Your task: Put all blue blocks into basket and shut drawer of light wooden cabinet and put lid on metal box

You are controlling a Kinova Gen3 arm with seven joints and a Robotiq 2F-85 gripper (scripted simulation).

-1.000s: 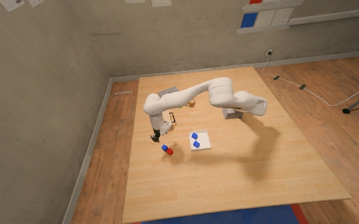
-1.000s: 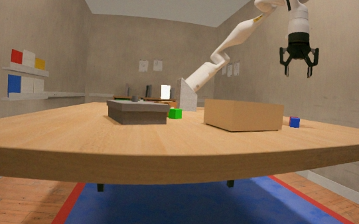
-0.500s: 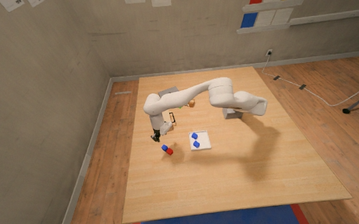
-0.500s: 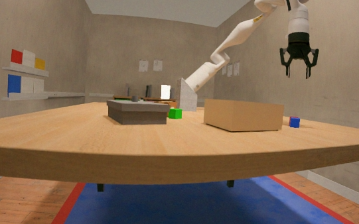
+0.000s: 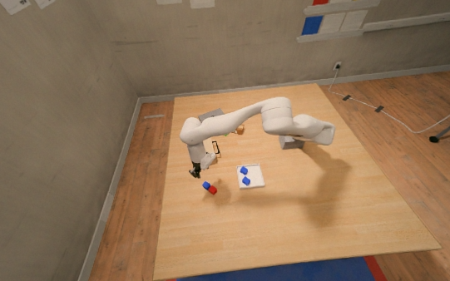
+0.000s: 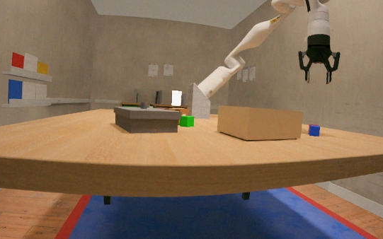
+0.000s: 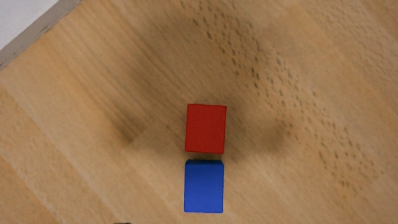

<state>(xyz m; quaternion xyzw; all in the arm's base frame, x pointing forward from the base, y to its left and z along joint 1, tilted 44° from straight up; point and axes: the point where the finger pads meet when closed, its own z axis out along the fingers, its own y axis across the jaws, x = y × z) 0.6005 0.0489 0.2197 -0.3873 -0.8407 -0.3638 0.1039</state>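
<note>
My gripper is now 170 mm above the red block, 30 mm to the right of it and 30 mm past it. From my hand the other things lie so: light wooden cabinet: 230 mm to the right, 150 mm below, 10 mm behind; then drawer: 230 mm to the right, 150 mm below, 30 mm behind; then white basket: 260 mm behind, 180 mm below, 10 mm to the right.
</note>
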